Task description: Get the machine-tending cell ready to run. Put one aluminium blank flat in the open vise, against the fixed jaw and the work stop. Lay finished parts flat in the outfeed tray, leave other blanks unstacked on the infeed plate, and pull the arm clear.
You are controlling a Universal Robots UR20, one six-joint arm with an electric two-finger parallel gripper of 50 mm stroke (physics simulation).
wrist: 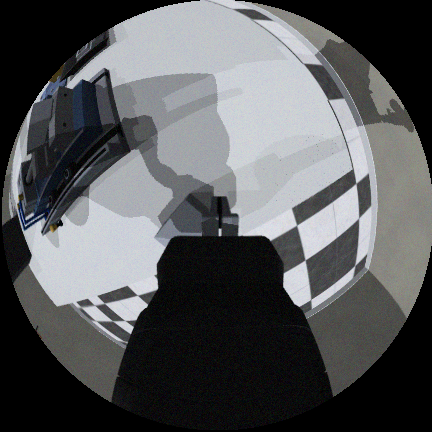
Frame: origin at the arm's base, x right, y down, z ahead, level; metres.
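Seen in the pictures: gripper, between the fingertips: (218,205).
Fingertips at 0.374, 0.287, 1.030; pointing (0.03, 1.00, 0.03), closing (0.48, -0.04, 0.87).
A point is followed by its place in that frame, as x, y, z.
My gripper (218,205) {0.373, 0.287, 1.030} is in the lower middle of the wrist view, its two dark grey fingers together with a thin dark line between them; no blank shows between them. A flat grey piece (182,217) {0.363, 0.278, 0.992} with a slanted edge shows left of the fingers, partly hidden behind them and partly in shadow; I cannot tell whether it is the infeed plate or the outfeed tray. The vise (62,115) {0.170, 0.233, 0.935}, with grey blocks and a blue body, stands at the left, well away from the gripper. Whether a blank lies in it cannot be told. No loose blank can be made out.
A dark flat device (87,52) lies beyond the vise at the upper left. A blue bent bar (32,220) {0.199, 0.238, 0.711} and brass fittings are at the vise's near end. The white table top (280,100) {0.291, 0.314, 1.171} has a checkered border. A black part (15,250) shows at the left edge.
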